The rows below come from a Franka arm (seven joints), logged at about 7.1 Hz.
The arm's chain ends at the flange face. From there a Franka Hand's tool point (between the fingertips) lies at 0.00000 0.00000 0.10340 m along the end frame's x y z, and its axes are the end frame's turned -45 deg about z.
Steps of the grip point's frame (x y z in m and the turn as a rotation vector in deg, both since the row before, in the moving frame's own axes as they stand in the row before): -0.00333 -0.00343 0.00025 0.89 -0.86 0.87; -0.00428 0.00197 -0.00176 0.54 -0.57 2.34; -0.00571 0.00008 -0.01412 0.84 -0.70 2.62
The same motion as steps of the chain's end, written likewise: -0.00255 -0.00002 0.00027 0.02 -1.24 0.87; -0.00022 0.00441 -0.00175 -0.02 -0.78 2.34; -0.00202 0.00432 -0.01410 0.10 -1.09 2.62
